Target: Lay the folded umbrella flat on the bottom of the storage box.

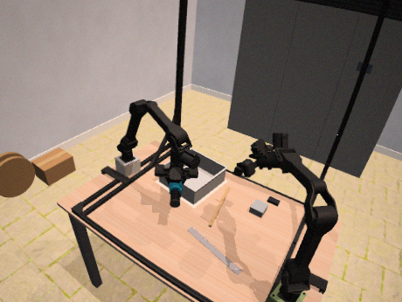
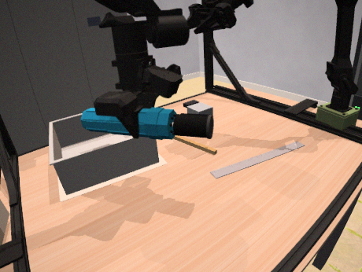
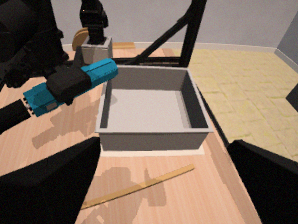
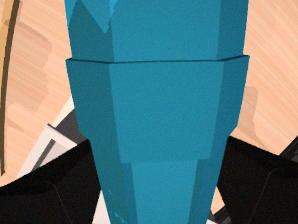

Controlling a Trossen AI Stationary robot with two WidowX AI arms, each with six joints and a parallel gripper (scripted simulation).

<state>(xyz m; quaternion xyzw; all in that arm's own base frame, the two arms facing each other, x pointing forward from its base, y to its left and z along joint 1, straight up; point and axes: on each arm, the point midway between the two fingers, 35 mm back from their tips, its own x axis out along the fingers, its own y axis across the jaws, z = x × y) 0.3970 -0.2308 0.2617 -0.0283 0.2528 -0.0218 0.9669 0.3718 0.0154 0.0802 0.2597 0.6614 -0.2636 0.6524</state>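
My right hand is 200 mm past the grey storage box, 130 mm above it and 90 mm to the left of it. Also, from my right hand: thin wooden stick: 180 mm behind, 170 mm below, 130 mm to the left; folded umbrella: 10 mm below; metal ruler: 290 mm to the left, 180 mm below, 40 mm ahead.
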